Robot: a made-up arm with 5 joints.
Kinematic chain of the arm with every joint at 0, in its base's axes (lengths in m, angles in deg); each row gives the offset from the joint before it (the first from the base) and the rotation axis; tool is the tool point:
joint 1: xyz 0 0 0.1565 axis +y
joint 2: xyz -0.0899 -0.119 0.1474 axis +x
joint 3: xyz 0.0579 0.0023 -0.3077 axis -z
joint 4: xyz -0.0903 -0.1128 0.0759 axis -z
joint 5: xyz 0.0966 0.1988 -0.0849 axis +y
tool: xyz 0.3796 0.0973 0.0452
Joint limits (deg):
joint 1: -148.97..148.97
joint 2: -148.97..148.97
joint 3: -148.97..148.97
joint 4: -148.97..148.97
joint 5: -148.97..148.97
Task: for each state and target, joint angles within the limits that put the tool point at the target. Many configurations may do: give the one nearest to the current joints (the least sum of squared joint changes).
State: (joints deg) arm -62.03 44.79 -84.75 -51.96 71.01
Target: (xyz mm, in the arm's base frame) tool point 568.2 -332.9 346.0
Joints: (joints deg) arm -106.26 9.87 -109.59 -68.60 100.42
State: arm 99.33 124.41 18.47 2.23 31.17
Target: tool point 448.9 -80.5 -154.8
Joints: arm 86.33 133.19 12.49 -8.93 -7.84
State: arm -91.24 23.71 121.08 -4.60 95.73
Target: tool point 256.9 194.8 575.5
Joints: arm -124.25 24.98 122.76 -3.59 118.30
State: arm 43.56 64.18 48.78 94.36 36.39
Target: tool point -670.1 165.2 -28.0
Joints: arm 20.24 56.83 55.41 121.23 42.54
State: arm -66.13 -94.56 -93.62 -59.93 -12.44
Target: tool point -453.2 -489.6 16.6
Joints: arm -56.49 -59.04 -114.67 -64.52 -4.94
